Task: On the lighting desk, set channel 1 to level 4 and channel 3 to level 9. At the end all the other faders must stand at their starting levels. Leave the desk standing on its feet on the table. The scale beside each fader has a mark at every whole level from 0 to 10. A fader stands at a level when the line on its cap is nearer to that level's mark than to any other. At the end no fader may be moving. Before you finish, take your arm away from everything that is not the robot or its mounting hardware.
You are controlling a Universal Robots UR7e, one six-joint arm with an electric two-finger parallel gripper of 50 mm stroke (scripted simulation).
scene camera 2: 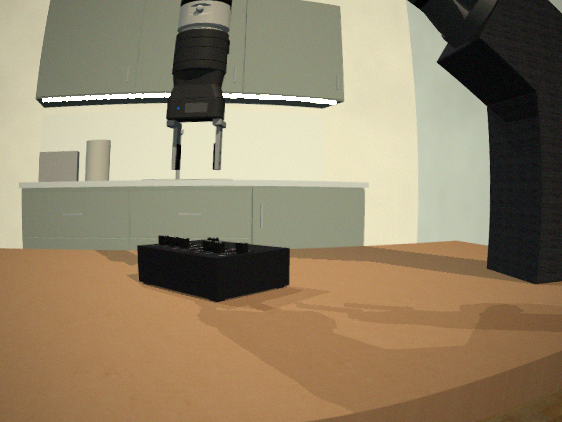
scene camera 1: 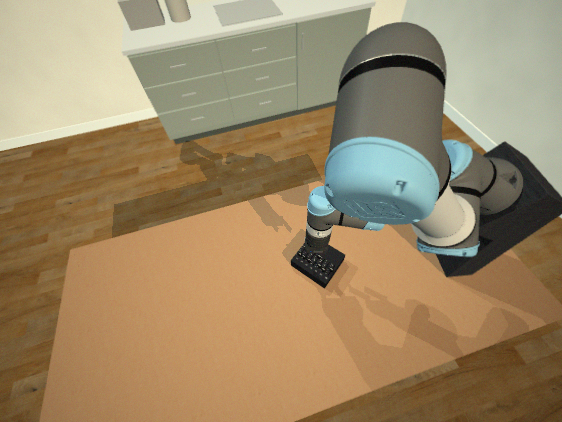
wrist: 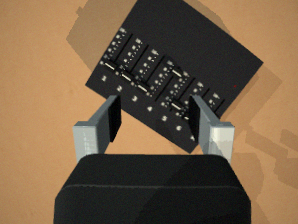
Labels:
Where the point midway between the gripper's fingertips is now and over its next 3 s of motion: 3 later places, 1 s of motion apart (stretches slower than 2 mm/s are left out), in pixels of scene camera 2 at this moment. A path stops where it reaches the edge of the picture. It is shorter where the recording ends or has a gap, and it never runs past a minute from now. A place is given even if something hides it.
My gripper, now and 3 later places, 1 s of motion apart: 195, 169; 210, 157; 192, 166; 160, 197

